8 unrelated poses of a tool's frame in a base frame.
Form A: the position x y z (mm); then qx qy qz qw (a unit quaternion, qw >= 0).
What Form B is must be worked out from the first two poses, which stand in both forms.
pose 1, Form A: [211.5 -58.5 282.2 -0.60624 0.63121 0.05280 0.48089]
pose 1, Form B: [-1.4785 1.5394 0.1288 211.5 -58.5 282.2]
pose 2, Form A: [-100.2 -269.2 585.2 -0.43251 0.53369 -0.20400 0.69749]
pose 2, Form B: [-0.9644 1.1900 -0.4549 -100.2 -269.2 585.2]
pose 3, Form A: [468.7 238.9 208.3 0.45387 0.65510 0.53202 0.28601]
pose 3, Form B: [1.2133 1.7512 1.4222 468.7 238.9 208.3]
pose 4, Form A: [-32.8 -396.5 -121.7 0.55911 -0.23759 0.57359 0.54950]
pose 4, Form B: [1.3237 -0.5625 1.3580 -32.8 -396.5 -121.7]
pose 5, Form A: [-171.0 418.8 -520.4 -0.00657 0.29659 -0.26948 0.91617]
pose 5, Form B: [-0.0135 0.6103 -0.5545 -171.0 418.8 -520.4]
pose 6, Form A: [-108.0 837.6 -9.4 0.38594 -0.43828 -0.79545 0.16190]
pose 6, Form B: [1.1015 -1.2509 -2.2702 -108.0 837.6 -9.4]
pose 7, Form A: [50.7 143.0 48.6 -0.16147 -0.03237 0.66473 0.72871]
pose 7, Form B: [-0.3557 -0.0713 1.4645 50.7 143.0 48.6]
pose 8, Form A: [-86.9 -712.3 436.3 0.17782 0.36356 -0.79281 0.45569]
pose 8, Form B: [0.4385 0.8966 -1.9553 -86.9 -712.3 436.3]
